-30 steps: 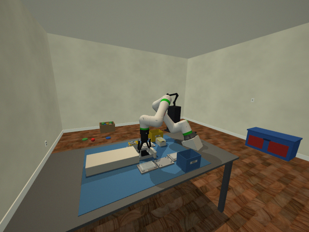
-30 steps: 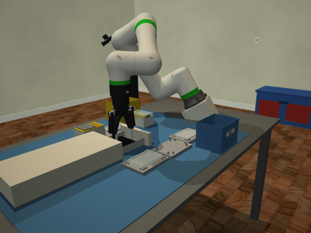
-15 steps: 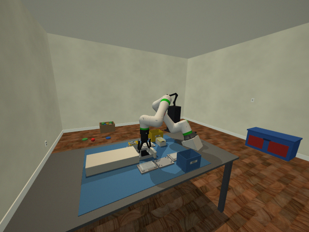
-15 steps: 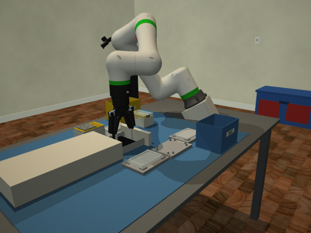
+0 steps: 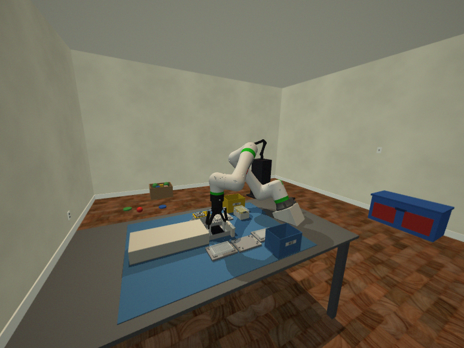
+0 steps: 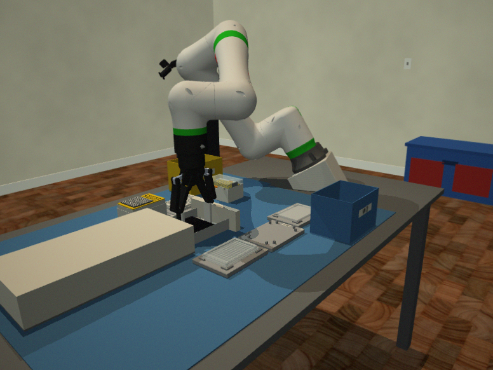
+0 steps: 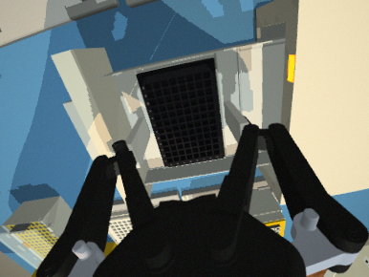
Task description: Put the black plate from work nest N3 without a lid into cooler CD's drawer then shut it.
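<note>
Right now my hand is 2 cm above the black plate. The rest, counted from my hand: yellow tip box 20 cm to the right, 2 cm above, 1 cm behind; cooler CD 16 cm ahead, 4 cm to the right, 1 cm below; drawer 4 cm ahead, 2 cm below, 1 cm to the right.
</note>
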